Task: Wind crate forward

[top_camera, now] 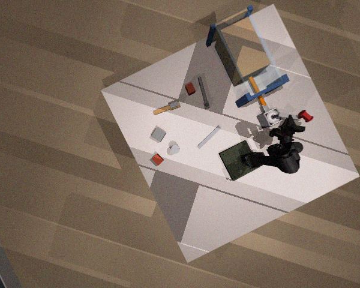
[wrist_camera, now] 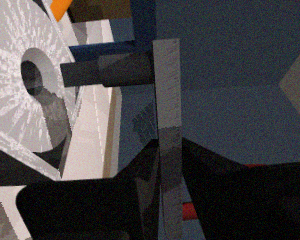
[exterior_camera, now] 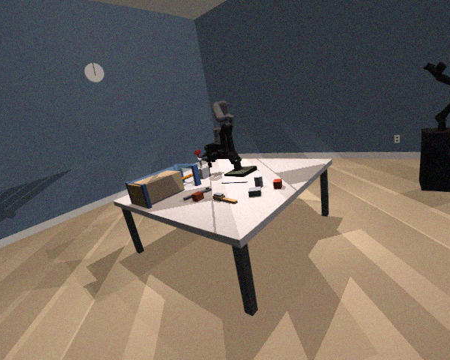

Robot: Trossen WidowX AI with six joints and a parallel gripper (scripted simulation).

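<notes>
Now: gripper tip 40 mm past the red knob, 40 mm to the left of it and 40 mm below it. Also, from my gripper tip: winch handle: 10 mm behind, 10 mm to the right, 10 mm above; then blue frame: 190 mm ahead, 30 mm to the left, 50 mm below; then grey winch: 10 mm ahead, 30 mm to the left, 120 mm below.
</notes>
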